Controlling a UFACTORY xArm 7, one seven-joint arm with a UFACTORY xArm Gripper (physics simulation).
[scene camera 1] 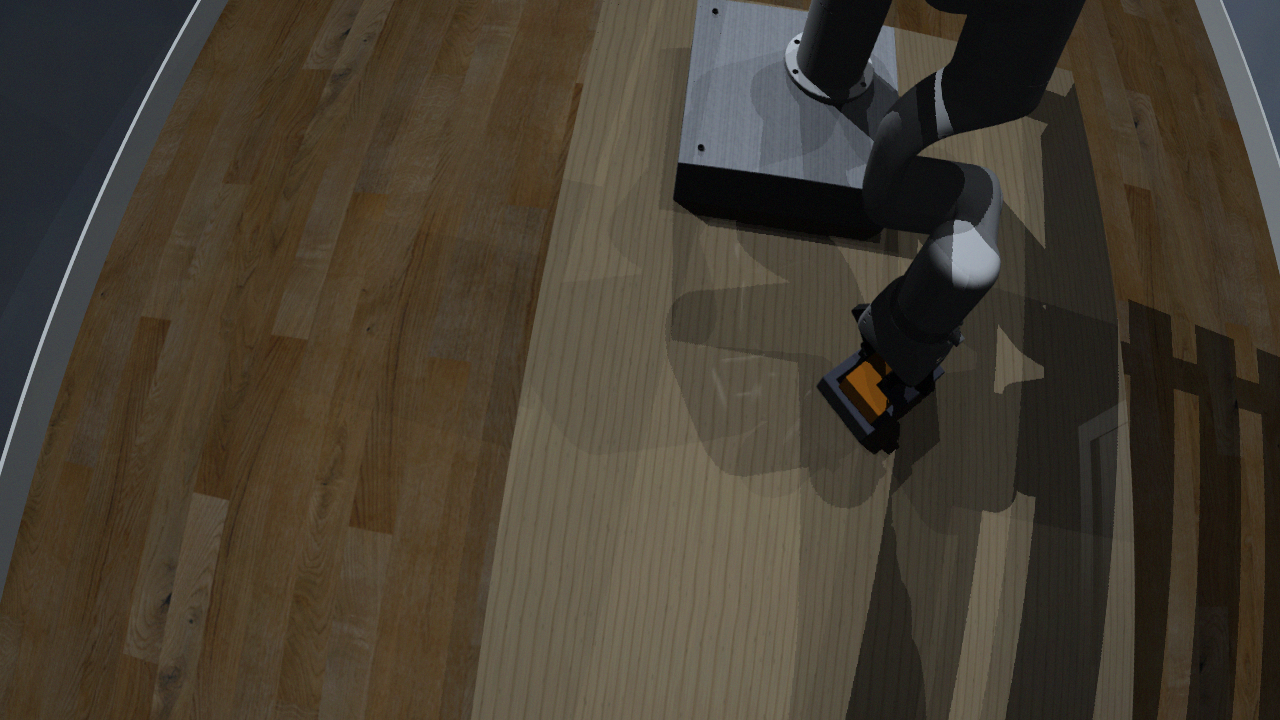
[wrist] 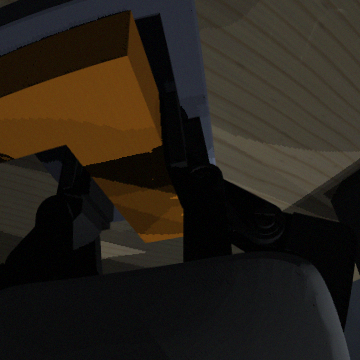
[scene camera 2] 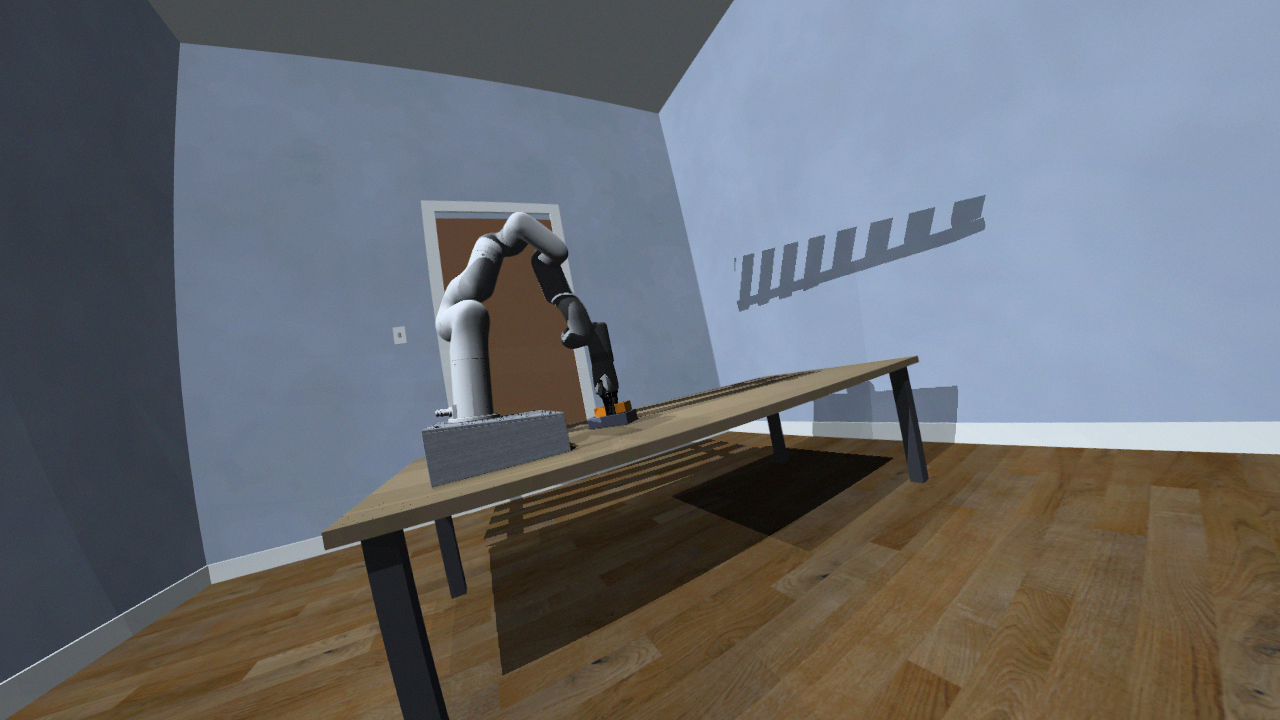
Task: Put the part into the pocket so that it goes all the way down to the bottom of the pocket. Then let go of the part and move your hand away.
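Frame: origin at the arm's base, x ahead, y left, z up, level; centimetres.
Where they show: gripper, fingertip midpoint: (scene camera 1: 874, 371) (wrist: 134, 126) (scene camera 2: 613, 413); arm's base at its link origin: (scene camera 1: 828, 66) (scene camera 2: 474, 419).
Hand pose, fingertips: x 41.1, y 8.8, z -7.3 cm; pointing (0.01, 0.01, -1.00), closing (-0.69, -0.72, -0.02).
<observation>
Things, the pixels of their top centre, and the offset from my fingertips. Level surfaces: height alone.
- orange part at its top centre: (wrist: 102, 196) (scene camera 1: 893, 369) (scene camera 2: 612, 403) dx +0.7, dy +1.4, dz +3.2 cm
- dark blue-grey walled frame at its top centre: (wrist: 119, 147) (scene camera 1: 886, 374) (scene camera 2: 611, 413) dx +0.0, dy +1.5, dz +0.0 cm
- long wooden table at its surface level: dz -3.7 cm
The orange part (scene camera 1: 864, 390) (scene camera 2: 623, 407) (wrist: 85, 105) is a blocky piece with a narrower arm. It is at the pocket, a dark blue-grey walled frame (scene camera 1: 846, 415) (scene camera 2: 617, 420) (wrist: 186, 65) on the table. In scene camera 2 its orange top stands above the rim. In the wrist view a dark gap shows between its side and the frame's wall. How deep it sits and the pocket's bottom are hidden. My gripper (scene camera 1: 889, 376) (scene camera 2: 610, 400) (wrist: 134, 126) points down over the pocket, shut on the narrower arm of the part, with a finger on each side.
The pocket stands on a long wooden table (scene camera 1: 626, 537) (scene camera 2: 716, 404). The arm's metal base block (scene camera 1: 742, 116) (scene camera 2: 496, 450) is behind the pocket in scene camera 1. The arm's shadow and other dark shadow patches lie across the table.
</observation>
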